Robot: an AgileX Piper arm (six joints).
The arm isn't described. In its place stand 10 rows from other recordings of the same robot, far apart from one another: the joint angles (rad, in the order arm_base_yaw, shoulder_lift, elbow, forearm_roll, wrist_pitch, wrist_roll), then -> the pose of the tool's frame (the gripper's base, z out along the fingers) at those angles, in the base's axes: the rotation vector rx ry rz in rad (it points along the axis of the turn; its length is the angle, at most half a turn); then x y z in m.
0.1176 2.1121 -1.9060 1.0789 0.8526 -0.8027 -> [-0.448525 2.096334 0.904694 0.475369 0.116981 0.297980]
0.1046 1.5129 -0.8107 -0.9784 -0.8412 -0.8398 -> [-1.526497 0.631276 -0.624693 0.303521 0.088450 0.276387]
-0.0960 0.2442 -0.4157 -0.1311 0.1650 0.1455 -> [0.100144 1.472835 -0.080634 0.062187 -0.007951 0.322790]
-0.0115 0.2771 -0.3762 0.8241 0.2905 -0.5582 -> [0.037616 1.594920 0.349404 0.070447 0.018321 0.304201]
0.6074 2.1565 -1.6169 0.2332 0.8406 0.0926 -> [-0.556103 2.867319 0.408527 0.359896 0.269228 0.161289]
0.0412 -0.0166 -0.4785 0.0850 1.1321 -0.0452 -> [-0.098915 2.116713 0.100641 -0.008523 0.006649 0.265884]
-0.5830 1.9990 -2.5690 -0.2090 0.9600 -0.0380 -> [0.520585 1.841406 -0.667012 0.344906 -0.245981 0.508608]
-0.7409 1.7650 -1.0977 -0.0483 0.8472 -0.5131 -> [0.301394 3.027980 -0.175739 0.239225 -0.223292 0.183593]
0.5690 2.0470 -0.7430 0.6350 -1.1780 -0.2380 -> [-0.012920 1.672241 -0.033364 0.319094 0.144884 0.119489]
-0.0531 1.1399 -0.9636 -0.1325 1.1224 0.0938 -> [0.154081 2.771036 -0.170108 0.200046 -0.021482 0.310830]
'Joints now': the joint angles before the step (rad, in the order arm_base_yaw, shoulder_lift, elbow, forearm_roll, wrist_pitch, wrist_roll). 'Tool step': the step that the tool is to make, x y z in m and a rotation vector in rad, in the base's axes. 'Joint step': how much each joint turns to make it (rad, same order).
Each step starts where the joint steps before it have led.
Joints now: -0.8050 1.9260 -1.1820 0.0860 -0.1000 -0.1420
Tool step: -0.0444 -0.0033 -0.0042 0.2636 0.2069 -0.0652
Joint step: -0.0940 -0.0539 0.0001 -0.0019 0.3898 -0.0002
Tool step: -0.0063 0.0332 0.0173 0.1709 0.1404 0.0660
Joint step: 0.0391 -0.0842 0.0000 -0.0142 0.3062 0.0004
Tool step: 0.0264 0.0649 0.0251 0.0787 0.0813 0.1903
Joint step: 0.1828 -0.0910 -0.0002 -0.0110 0.2042 0.0098
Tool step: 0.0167 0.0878 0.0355 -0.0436 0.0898 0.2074
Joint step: 0.2873 -0.1238 -0.0001 -0.1329 0.1799 0.1322
